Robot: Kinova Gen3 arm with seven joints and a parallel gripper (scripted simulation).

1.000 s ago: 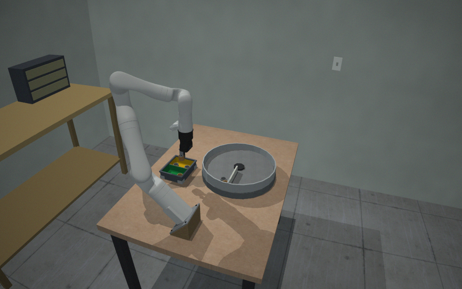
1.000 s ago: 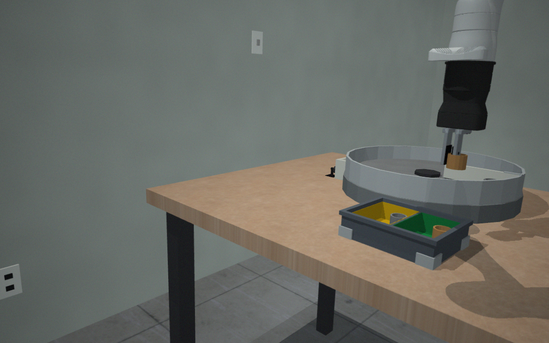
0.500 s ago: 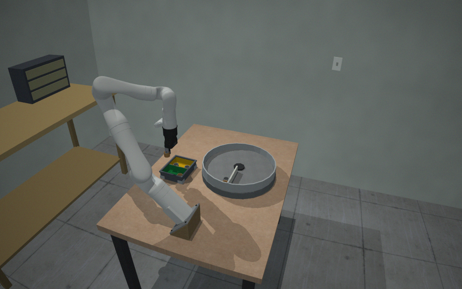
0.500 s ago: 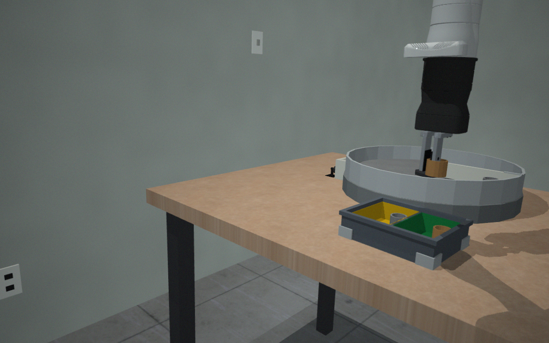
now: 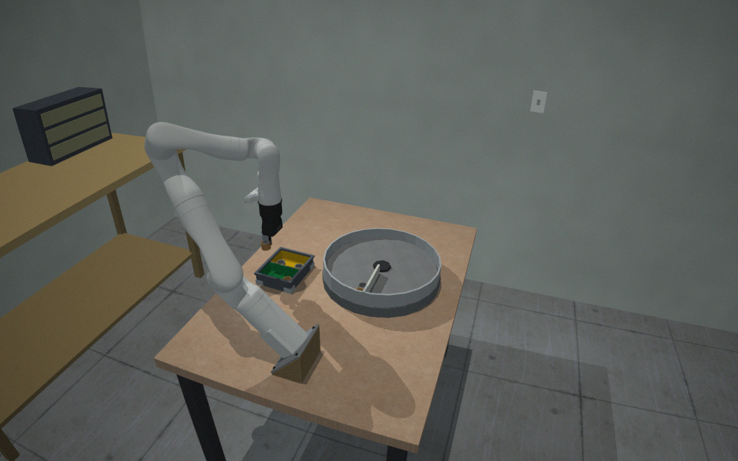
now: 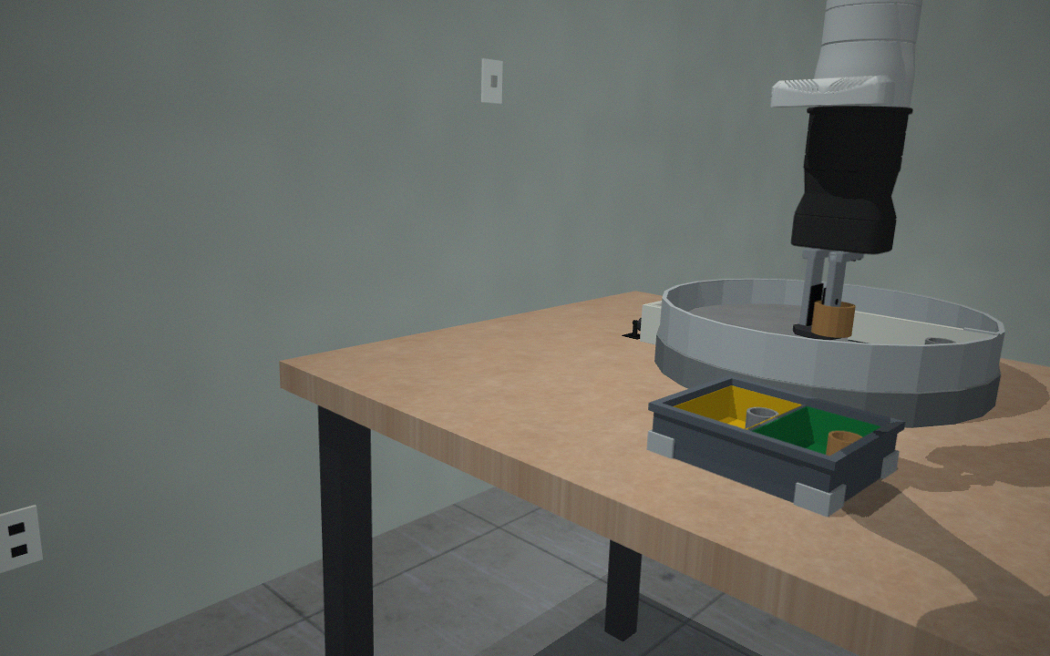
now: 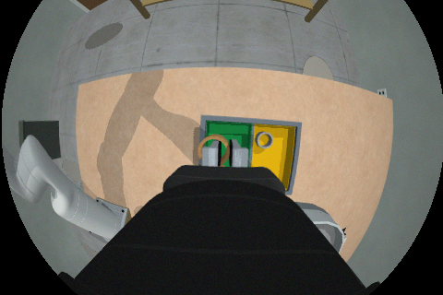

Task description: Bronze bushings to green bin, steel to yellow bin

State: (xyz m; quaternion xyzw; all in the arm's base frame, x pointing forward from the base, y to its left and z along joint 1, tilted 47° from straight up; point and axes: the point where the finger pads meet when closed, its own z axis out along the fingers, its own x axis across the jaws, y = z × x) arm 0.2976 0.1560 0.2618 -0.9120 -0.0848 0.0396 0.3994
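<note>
Right now my hand is 50 mm short of the bin tray, 30 mm to the left of it and 140 mm above it. Also, from my hand: grey turntable: 200 mm ahead, 350 mm to the right, 120 mm below.
</note>
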